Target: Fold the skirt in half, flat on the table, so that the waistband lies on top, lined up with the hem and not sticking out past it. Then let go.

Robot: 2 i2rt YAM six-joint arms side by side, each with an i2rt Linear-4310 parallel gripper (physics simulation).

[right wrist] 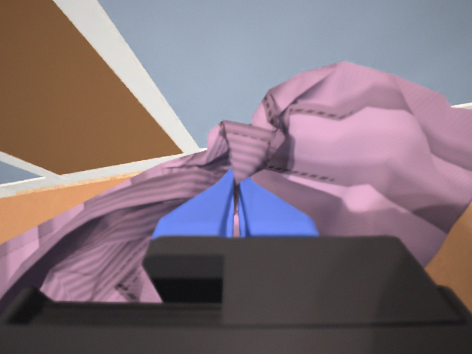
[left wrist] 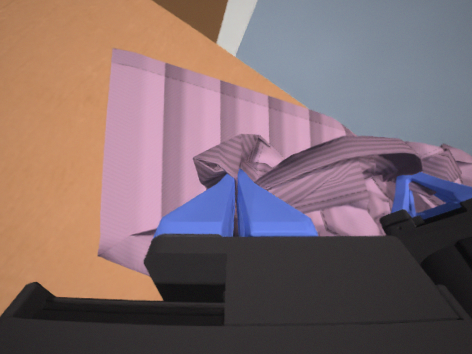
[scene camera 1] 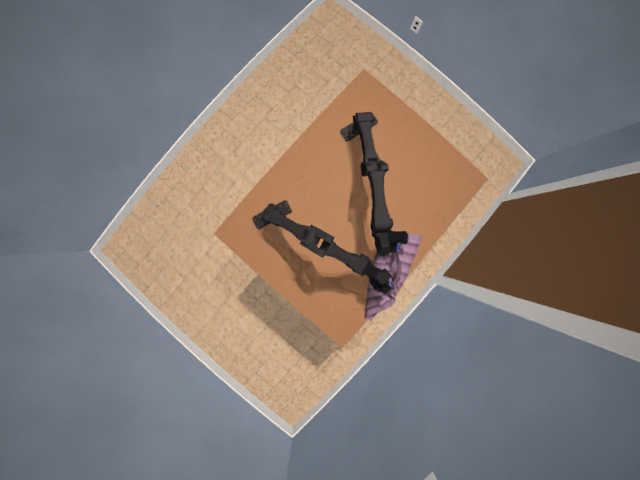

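The pink pleated skirt [scene camera 1: 412,252] [left wrist: 135,140] [right wrist: 375,150] lies partly flat and partly bunched at the table's lower right edge in scene camera 1, part reaching past that edge. A darker striped strip [left wrist: 350,147] [right wrist: 150,192], seemingly the waistband, arches between the grippers. My left gripper [scene camera 1: 398,246] [left wrist: 236,177] is shut on the skirt, with a striped fold at its tips. My right gripper [scene camera 1: 390,284] [left wrist: 404,173] [right wrist: 236,176] is shut on the skirt, with a small striped fold at its tips. The skirt under the arms is hidden in scene camera 1.
The orange-brown table [scene camera 1: 320,170] [left wrist: 50,125] carries both arms. Their wrists are close together over the skirt. Beyond the table edge are the tiled floor [scene camera 1: 186,180], blue walls [scene camera 1: 155,77] and a brown doorway area [scene camera 1: 568,248] at the right of scene camera 1.
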